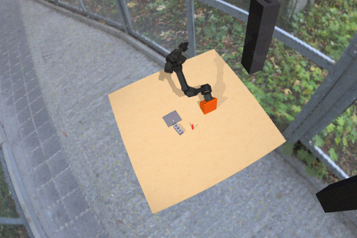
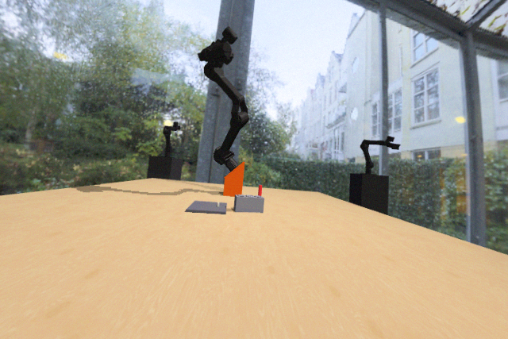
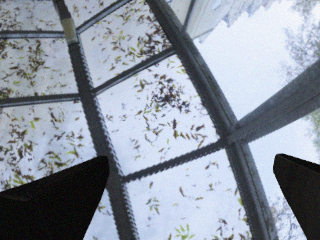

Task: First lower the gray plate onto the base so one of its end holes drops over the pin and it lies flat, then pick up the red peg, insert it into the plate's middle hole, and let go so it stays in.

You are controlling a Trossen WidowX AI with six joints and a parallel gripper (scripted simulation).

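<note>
The gray plate lies 73 cm below my gripper tip, 19 cm ahead of it and 18 cm to the left of it. Also, from my gripper tip: dark flat base 76 cm below, 21 cm ahead, 6 cm to the left; then red peg 73 cm below, 21 cm to the left, 7 cm ahead.
</note>
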